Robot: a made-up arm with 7 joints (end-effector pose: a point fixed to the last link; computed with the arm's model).
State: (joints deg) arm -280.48 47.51 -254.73 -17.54 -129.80 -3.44 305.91
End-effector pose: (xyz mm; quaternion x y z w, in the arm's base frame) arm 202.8 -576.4 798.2 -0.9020 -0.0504 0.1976 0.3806
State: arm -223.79 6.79 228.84 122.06 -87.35 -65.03 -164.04
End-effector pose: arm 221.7 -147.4 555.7 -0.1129 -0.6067 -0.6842 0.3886
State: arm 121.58 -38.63 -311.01 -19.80 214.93 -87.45 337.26
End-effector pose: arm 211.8 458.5 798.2 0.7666 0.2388 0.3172 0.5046
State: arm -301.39 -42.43 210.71 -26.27 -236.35 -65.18 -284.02
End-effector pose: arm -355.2 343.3 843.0 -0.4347 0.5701 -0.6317 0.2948
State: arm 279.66 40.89 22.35 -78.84 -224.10 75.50 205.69
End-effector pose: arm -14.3 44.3 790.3 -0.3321 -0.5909 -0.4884 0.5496
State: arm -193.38 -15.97 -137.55 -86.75 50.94 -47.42 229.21
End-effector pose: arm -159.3 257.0 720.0 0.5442 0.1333 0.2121 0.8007
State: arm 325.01 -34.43 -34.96 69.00 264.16 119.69 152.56
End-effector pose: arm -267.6 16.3 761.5 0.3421 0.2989 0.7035 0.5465
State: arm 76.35 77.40 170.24 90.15 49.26 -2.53 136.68
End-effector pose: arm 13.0 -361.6 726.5 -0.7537 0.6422 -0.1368 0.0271
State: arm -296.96 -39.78 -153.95 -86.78 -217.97 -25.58 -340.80
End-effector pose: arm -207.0 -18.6 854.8 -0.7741 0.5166 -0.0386 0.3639
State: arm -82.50 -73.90 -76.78 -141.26 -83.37 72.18 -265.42
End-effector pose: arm 151.0 -270.3 192.0 -0.0474 -0.0387 -0.3522 0.9339
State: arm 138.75 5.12 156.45 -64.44 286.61 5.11 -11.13
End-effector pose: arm -193.8 -330.6 844.5 0.2337 0.7956 0.5398 0.1449
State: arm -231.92 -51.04 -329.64 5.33 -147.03 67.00 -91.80
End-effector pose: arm 417.4 444.4 722.7 -0.6420 -0.2921 0.6375 0.3099
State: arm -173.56 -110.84 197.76 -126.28 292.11 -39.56 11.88
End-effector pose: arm 300.2 -9.7 448.9 -0.8059 -0.5135 -0.2915 0.0440
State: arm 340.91 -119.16 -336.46 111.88 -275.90 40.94 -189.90
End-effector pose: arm -302.1 -337.1 344.5 -0.2968 -0.8078 -0.3441 0.3753
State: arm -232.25 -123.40 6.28 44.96 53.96 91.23 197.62
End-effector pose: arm 261.3 567.0 127.3 0.8285 0.2483 0.3738 0.3350
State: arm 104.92 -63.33 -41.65 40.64 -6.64 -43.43 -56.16
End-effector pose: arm 237.9 572.8 728.2 0.8555 0.0073 -0.0864 0.5104
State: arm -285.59 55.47 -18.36 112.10 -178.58 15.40 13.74
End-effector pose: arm 211.5 -425.5 171.0 -0.0587 -0.2758 -0.4243 0.8605
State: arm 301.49 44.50 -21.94 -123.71 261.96 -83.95 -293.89
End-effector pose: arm 229.3 -39.1 605.6 -0.0320 -0.6664 -0.2243 0.7104
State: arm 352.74 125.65 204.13 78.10 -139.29 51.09 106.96
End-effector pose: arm 634.4 152.0 177.5 0.1186 -0.7397 -0.1951 0.6331
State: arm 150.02 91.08 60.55 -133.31 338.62 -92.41 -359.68
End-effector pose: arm -134.3 -150.0 363.8 0.6790 -0.1981 0.0718 0.7032
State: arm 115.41 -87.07 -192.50 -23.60 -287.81 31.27 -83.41
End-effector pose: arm 402.1 667.5 416.2 -0.6315 -0.4066 0.6602 0.0018
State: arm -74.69 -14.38 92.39 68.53 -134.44 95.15 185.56
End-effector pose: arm 194.2 -148.5 871.3 0.9040 -0.2668 0.1695 0.2879
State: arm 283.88 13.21 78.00 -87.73 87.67 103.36 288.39
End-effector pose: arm -202.2 -8.8 748.6 -0.6219 -0.4808 -0.2647 0.5586
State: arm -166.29 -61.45 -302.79 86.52 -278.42 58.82 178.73
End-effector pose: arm 425.0 250.2 556.6 0.2196 -0.4916 0.5905 0.6012
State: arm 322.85 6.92 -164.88 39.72 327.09 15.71 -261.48
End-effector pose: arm -158.0 -61.7 1004.9 0.3147 0.8629 0.3121 0.2427
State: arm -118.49 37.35 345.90 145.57 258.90 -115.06 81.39
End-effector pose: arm -39.0 271.4 387.4 0.7134 -0.3713 -0.3175 0.5024
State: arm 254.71 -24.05 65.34 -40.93 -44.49 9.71 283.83
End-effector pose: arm -91.6 -426.9 899.2 0.2340 0.8922 0.3608 0.1383
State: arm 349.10 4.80 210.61 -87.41 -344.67 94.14 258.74
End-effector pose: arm 299.0 -53.5 806.7 0.6510 -0.7429 0.0955 0.1232
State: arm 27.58 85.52 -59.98 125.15 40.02 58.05 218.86
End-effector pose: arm 252.9 29.3 107.4 0.4192 0.2038 0.6983 0.5432
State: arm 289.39 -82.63 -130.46 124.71 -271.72 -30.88 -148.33
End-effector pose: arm -259.7 -192.0 67.6 0.2050 0.0636 -0.1101 0.9705
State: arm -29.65 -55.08 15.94 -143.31 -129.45 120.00 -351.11
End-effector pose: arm -232.0 -52.9 357.3 0.4534 -0.8259 0.2371 0.2369
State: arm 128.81 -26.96 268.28 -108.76 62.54 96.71 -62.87
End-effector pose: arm -156.0 231.6 684.6 -0.8927 -0.3362 -0.2611 0.1479
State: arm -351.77 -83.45 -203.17 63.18 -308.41 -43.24 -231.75
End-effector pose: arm -685.4 -77.2 94.9 0.5167 0.4113 0.7491 0.0518
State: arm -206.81 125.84 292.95 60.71 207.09 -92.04 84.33
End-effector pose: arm -167.5 -327.1 -151.6 0.3287 -0.6249 -0.1492 0.6923
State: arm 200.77 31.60 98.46 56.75 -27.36 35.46 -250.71
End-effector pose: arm -144.5 423.1 783.7 0.6424 -0.2491 0.0867 0.7195
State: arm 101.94 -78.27 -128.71 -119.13 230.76 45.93 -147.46
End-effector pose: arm -215.5 251.1 440.4 -0.5735 -0.0446 -0.7086 0.4087
